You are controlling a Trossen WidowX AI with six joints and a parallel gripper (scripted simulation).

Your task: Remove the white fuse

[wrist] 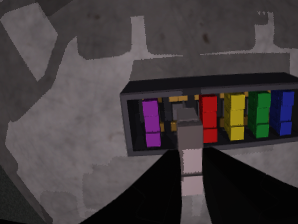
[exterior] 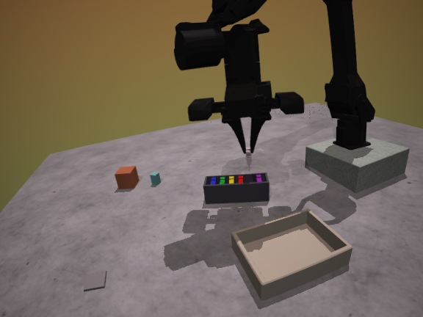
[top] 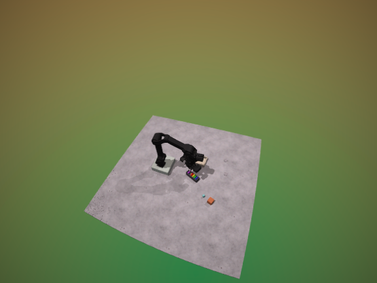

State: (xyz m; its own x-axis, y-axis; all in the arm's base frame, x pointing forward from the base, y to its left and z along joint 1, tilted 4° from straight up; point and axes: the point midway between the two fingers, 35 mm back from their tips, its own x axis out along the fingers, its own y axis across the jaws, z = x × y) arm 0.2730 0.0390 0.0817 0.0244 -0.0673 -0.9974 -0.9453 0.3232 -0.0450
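Right now the tray is 170 mm to the left of my gripper tip, 90 mm below it and 10 mm ahead of it. Also, from my gripper tip: teal cube 180 mm ahead, 150 mm to the right, 80 mm below; then orange cube 250 mm ahead, 170 mm to the right, 70 mm below; then white fuse 10 mm below.
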